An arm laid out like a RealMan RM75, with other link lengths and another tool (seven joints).
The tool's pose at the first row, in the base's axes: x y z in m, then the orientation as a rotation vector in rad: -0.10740 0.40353 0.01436 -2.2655 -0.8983 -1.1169
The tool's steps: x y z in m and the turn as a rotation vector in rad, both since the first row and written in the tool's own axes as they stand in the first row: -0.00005 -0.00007 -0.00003 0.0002 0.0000 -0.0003; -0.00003 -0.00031 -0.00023 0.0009 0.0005 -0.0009; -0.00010 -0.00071 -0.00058 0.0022 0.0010 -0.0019; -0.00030 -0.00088 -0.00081 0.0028 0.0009 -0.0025; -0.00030 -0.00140 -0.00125 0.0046 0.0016 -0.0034; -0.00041 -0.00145 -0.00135 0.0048 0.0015 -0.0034; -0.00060 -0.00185 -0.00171 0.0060 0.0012 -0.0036; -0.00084 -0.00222 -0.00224 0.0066 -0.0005 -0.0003; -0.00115 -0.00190 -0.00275 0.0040 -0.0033 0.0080; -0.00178 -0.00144 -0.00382 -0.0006 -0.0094 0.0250; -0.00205 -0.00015 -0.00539 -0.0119 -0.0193 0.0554; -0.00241 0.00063 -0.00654 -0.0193 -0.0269 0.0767
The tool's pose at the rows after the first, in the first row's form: -0.10749 0.40354 0.01434 -2.2653 -0.8987 -1.1169; -0.10776 0.40358 0.01450 -2.2642 -0.8995 -1.1172; -0.10826 0.40361 0.01469 -2.2626 -0.9010 -1.1172; -0.10859 0.40351 0.01467 -2.2620 -0.9020 -1.1170; -0.10920 0.40358 0.01498 -2.2599 -0.9035 -1.1169; -0.10933 0.40351 0.01495 -2.2598 -0.9036 -1.1166; -0.10990 0.40349 0.01504 -2.2590 -0.9044 -1.1156; -0.11055 0.40332 0.01519 -2.2605 -0.9013 -1.1120; -0.11072 0.40266 0.01519 -2.2664 -0.8912 -1.1073; -0.11124 0.40144 0.01523 -2.2781 -0.8710 -1.0967; -0.11124 0.39946 0.01576 -2.3001 -0.8332 -1.0807; -0.11144 0.39806 0.01603 -2.3154 -0.8071 -1.0683
